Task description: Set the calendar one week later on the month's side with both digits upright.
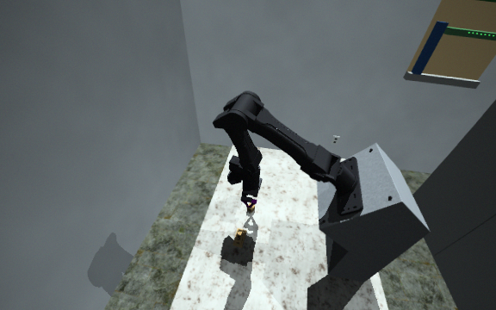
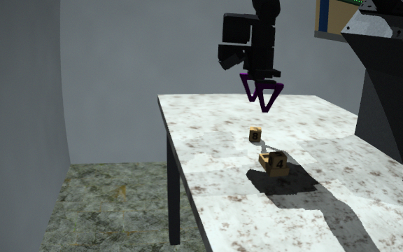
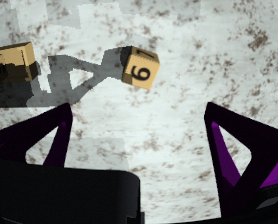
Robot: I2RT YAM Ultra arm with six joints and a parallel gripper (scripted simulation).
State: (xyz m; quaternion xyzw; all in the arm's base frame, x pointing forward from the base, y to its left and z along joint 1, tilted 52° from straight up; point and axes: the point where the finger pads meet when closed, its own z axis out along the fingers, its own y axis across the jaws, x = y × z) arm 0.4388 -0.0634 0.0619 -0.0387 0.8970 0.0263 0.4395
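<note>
The wooden digit cube is 80 mm below my hand.
</note>
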